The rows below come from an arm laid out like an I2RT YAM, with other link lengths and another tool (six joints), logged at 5 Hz.
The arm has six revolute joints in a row. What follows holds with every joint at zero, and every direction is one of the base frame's.
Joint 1 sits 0.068 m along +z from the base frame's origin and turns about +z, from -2.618 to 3.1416 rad.
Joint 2 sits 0.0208 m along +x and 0.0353 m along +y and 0.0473 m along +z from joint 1 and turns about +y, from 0 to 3.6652 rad.
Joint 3 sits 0.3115 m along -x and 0.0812 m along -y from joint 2 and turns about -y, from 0 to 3.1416 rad.
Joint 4 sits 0.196 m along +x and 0.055 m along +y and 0.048 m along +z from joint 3 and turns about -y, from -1.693 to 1.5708 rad.
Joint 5 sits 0.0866 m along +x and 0.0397 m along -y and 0.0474 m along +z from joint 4 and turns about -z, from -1.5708 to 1.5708 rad.
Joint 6 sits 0.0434 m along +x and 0.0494 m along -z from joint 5 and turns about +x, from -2.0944 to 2.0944 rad.
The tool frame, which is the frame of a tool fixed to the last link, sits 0.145 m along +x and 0.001 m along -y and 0.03 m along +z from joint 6; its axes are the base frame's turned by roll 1.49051, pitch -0.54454 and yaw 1.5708 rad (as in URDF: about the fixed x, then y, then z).
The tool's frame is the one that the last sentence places.
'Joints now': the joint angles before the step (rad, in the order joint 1, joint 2, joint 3, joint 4, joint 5, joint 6). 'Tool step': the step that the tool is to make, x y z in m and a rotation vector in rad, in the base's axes. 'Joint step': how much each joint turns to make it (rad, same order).
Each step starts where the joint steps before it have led.
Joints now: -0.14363, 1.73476, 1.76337, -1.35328, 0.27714, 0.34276
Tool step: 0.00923, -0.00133, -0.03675, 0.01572, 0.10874, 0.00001
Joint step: 0.00002, 0.10758, 0.00002, -0.00232, 0.00001, 0.00001
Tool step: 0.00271, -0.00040, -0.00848, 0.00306, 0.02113, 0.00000
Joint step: -0.00003, 0.02517, -0.00001, 0.00384, -0.00001, -0.00003
